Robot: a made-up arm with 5 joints.
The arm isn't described. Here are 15 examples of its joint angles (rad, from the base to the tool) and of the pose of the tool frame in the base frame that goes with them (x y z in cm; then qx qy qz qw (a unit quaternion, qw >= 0)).
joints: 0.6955 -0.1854 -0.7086 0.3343 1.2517
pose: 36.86 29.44 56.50 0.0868 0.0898 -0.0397 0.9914
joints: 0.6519 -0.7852 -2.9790 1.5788 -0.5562
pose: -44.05 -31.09 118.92 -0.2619 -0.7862 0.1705 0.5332
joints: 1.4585 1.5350 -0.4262 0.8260 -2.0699
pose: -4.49 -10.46 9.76 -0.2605 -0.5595 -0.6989 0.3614
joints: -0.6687 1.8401 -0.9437 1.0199 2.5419
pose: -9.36 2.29 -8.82 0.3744 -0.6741 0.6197 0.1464
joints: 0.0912 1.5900 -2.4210 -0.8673 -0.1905
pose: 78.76 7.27 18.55 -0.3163 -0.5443 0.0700 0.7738
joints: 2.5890 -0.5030 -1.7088 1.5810 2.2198
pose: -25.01 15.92 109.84 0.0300 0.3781 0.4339 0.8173
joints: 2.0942 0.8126 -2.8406 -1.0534 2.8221
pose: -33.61 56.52 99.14 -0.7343 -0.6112 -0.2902 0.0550
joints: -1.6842 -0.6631 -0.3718 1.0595 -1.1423
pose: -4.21 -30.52 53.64 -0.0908 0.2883 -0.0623 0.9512
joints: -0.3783 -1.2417 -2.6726 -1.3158 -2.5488
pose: -73.61 27.78 83.78 0.2134 -0.0786 0.9249 0.3048
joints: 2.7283 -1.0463 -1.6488 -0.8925 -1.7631
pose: 19.79 -11.91 119.46 0.2761 -0.8269 -0.1732 0.4582
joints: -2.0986 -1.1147 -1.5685 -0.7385 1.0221
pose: 9.89 23.77 117.82 -0.6704 -0.7209 -0.1471 0.0959
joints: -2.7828 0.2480 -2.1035 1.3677 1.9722
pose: -64.36 -21.39 93.30 -0.1606 0.2463 0.8228 0.4863
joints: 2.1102 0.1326 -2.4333 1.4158 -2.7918
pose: -27.19 41.31 113.10 0.2322 0.6251 -0.2969 0.6835
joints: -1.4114 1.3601 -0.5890 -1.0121 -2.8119
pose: -0.17 -16.77 -0.92 -0.3784 0.1552 0.7265 0.5521
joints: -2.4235 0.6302 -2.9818 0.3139 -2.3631
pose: -47.08 -40.41 113.58 -0.5095 0.8268 0.0498 0.2332
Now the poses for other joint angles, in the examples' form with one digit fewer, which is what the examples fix.
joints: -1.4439 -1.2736 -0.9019 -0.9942 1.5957
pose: -5.8 7.3 102.9 -0.123 -0.947 -0.144 0.260
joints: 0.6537 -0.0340 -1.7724 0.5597 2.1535
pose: 44.2 32.1 101.6 0.552 0.046 -0.275 0.785
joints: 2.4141 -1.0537 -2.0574 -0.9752 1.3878
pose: 33.9 -30.1 114.8 -0.967 -0.048 0.022 0.251
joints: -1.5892 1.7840 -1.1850 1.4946 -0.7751
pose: -1.1 -4.5 -14.5 0.779 0.303 0.162 0.525
